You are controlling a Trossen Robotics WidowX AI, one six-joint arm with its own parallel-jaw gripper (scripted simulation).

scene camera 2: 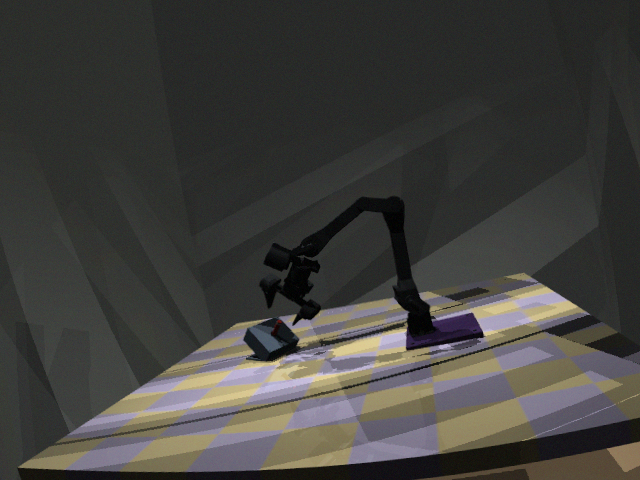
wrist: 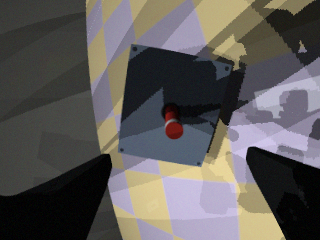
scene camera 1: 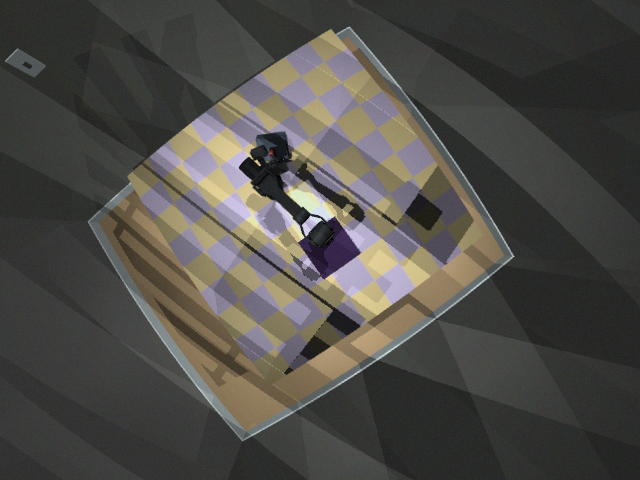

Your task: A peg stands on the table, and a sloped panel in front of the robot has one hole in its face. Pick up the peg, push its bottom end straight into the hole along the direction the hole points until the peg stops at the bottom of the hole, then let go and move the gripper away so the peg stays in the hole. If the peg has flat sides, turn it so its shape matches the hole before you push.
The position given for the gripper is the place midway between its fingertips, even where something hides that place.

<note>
The gripper (scene camera 2: 281,316) is open, holding nothing. Further things: a panel (scene camera 2: 258,338).
The gripper shows as well in the wrist view (wrist: 179,158). The panel shows as well in the wrist view (wrist: 155,77).
</note>
